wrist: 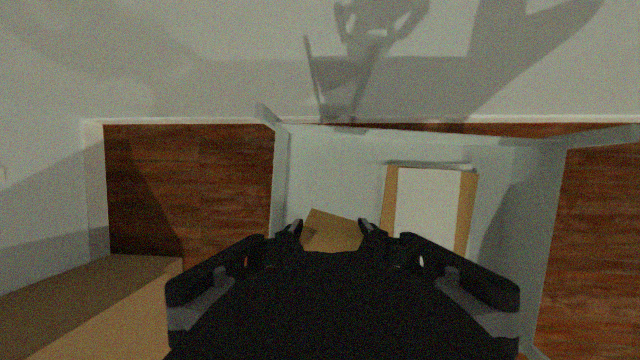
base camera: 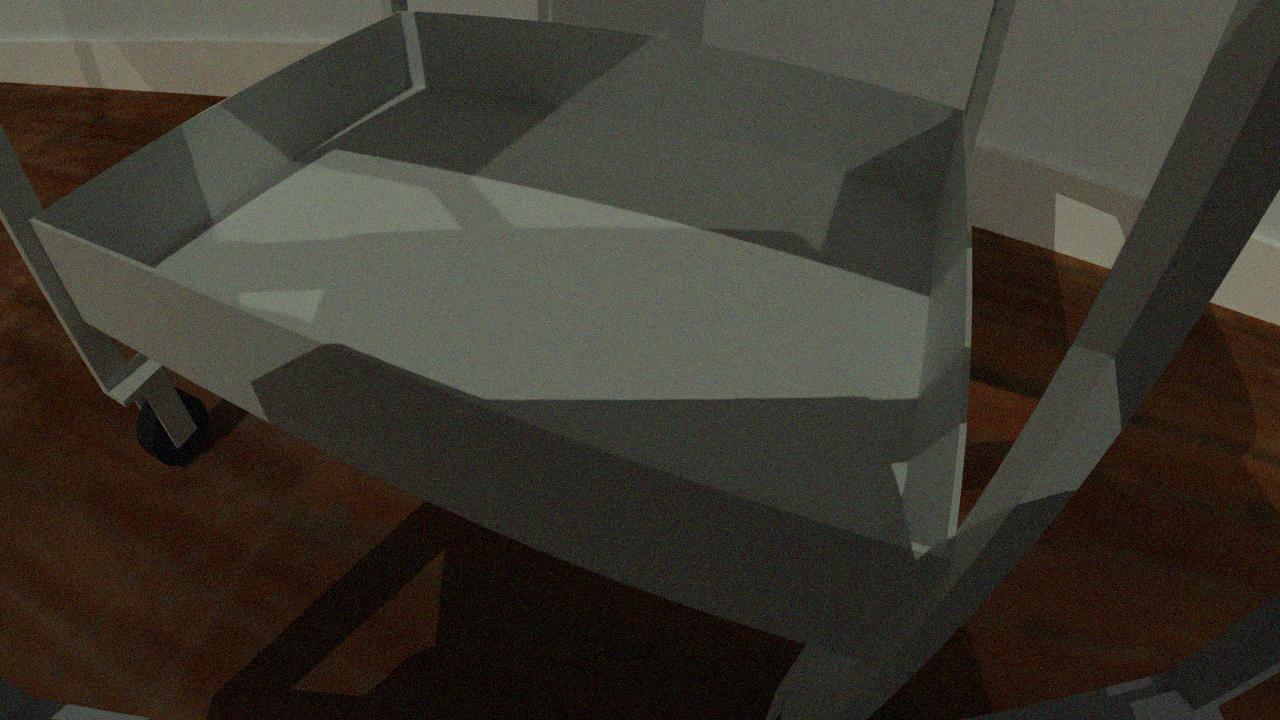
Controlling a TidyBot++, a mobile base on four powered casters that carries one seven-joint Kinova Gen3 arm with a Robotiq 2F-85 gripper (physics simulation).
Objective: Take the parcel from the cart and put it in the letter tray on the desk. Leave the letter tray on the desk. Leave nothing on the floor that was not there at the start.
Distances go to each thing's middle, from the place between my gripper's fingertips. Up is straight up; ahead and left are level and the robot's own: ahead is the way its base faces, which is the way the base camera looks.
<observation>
I see the brown parcel [wrist: 323,232] 10 mm behind my hand, 10 mm to the left of it and 20 mm above it.
</observation>
